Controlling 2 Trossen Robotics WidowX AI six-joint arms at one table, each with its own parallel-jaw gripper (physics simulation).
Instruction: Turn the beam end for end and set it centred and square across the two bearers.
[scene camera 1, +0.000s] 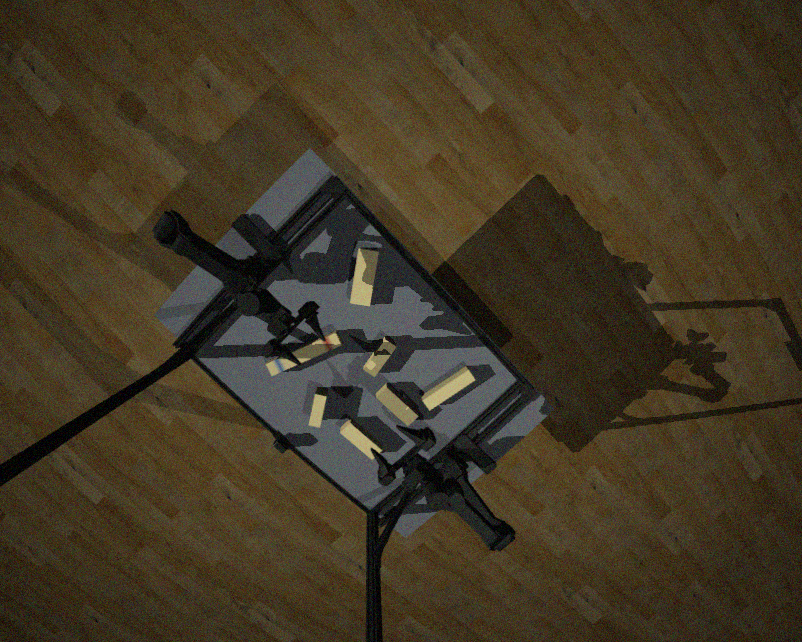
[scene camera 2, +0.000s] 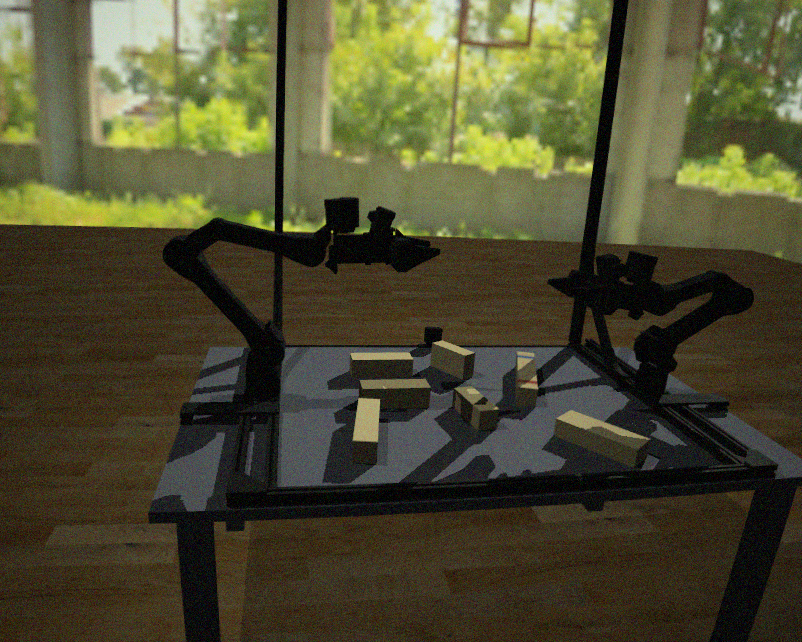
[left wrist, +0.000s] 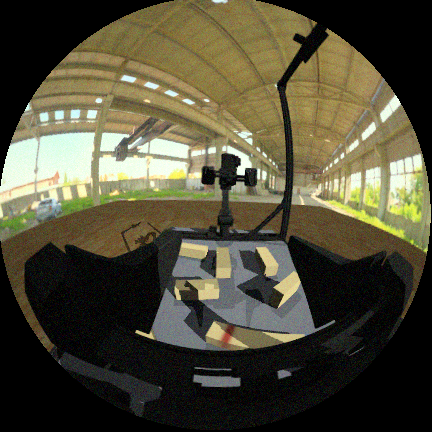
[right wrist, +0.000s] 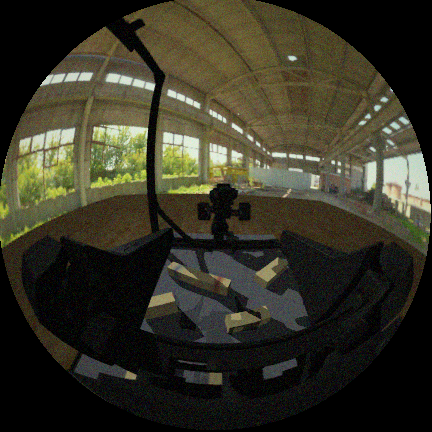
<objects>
my left gripper: open, holds nothing
my right gripper: open, holds nothing
a beam (scene camera 2: 525, 369): on the table
</objects>
